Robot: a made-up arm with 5 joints.
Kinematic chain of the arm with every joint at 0, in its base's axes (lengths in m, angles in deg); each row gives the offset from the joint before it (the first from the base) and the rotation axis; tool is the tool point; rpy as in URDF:
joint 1: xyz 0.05 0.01 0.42 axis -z
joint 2: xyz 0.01 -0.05 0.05 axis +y
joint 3: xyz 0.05 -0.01 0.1 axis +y
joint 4: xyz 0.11 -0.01 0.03 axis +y
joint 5: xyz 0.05 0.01 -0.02 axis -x
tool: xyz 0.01 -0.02 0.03 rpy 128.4 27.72 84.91
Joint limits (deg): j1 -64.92..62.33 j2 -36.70..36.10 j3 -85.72..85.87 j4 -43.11..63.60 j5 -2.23..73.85
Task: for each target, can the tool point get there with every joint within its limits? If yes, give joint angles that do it. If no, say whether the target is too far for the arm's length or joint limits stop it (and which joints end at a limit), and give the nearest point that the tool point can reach.
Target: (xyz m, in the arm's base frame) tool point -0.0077 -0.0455 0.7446
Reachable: yes | joints 17.87 -22.40 -63.12 -25.05 16.74
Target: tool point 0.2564 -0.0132 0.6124
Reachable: yes | joints -8.38 -16.50 26.87 -17.40 44.79
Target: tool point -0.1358 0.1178 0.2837
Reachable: no: joint limits stop it (at a limit: joint 1, joint 2, joint 3, joint 5) | nearest point -0.0116 -0.0473 0.3851 | short by 0.230 m
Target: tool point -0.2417 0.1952 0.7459
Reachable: no: too far | nearest point -0.0939 0.1013 0.6805 | short by 0.187 m
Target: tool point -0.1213 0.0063 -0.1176
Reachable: no: too far | nearest point 0.0063 -0.0813 0.3536 | short by 0.496 m
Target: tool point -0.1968 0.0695 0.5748
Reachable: no: joint limits stop it (at a limit: joint 2, joint 3, joint 4) | nearest point -0.1166 0.0502 0.6582 | short by 0.117 m
